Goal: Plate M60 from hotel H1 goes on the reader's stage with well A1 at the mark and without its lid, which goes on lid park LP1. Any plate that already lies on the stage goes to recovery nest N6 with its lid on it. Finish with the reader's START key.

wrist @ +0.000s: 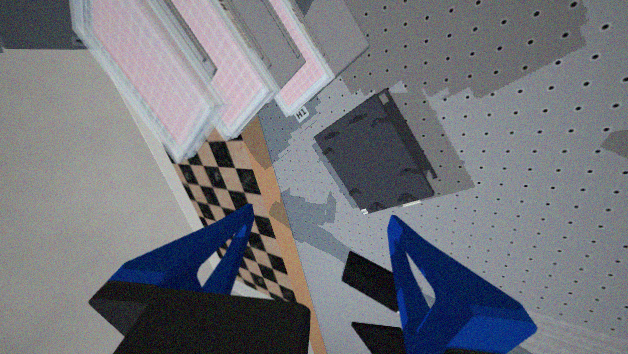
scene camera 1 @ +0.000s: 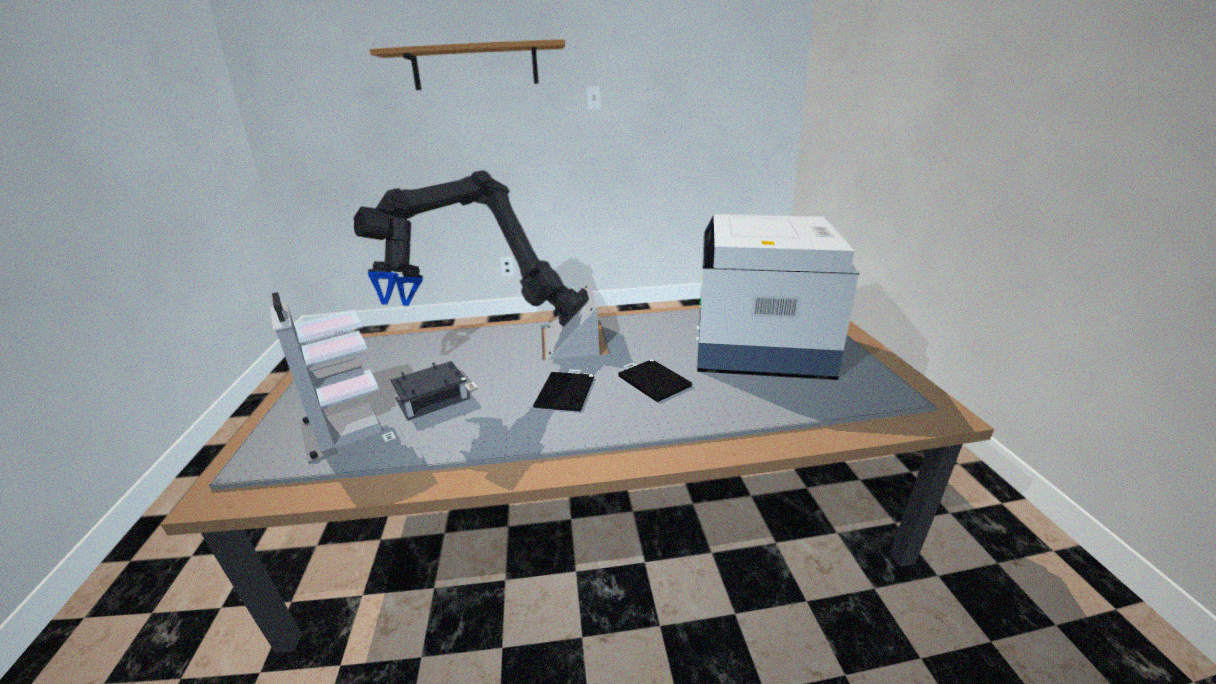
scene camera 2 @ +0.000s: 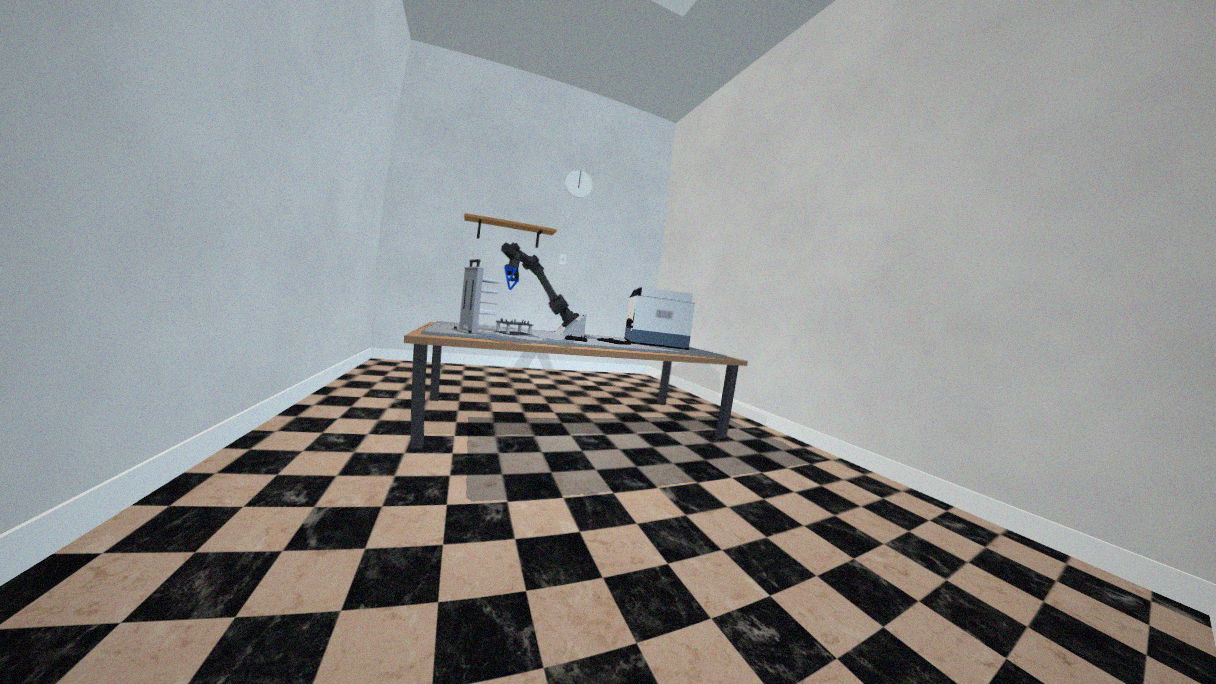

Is my gripper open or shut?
Open.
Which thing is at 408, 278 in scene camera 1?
My gripper.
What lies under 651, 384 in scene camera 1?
A black pad N6.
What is my gripper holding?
Nothing.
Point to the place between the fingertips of my gripper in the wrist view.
319, 215
